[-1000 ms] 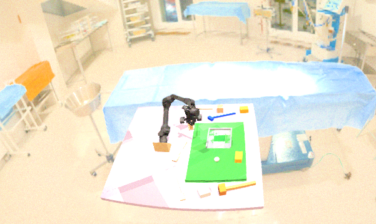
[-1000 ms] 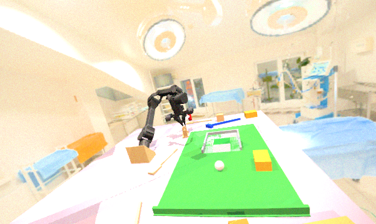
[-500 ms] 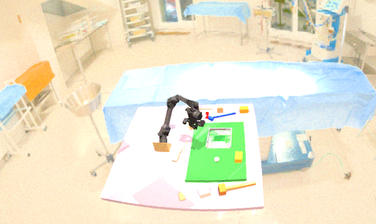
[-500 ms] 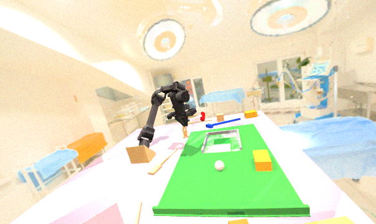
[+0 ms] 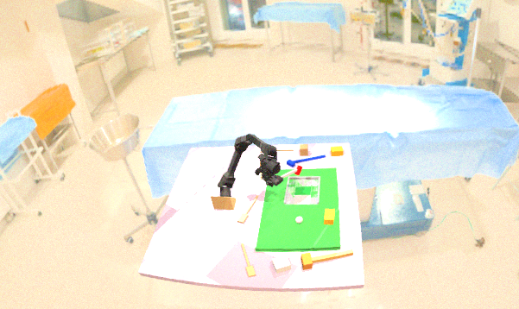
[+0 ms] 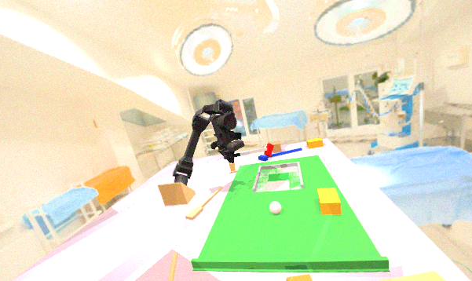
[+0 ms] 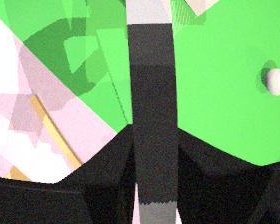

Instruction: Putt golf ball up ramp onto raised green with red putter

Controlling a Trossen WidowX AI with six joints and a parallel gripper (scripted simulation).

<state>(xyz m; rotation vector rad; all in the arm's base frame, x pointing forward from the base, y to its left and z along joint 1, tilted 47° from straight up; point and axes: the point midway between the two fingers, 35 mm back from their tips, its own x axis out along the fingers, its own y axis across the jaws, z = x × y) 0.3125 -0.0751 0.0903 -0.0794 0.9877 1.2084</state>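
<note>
The red putter is 70 mm ahead of my gripper tip and 100 mm to the left of it. The rest, counted from my gripper tip: green mat 170 mm ahead, 160 mm below; then white golf ball 180 mm ahead, 140 mm to the right, 140 mm below; then blue putter 150 mm ahead, 460 mm to the left, 150 mm below.
</note>
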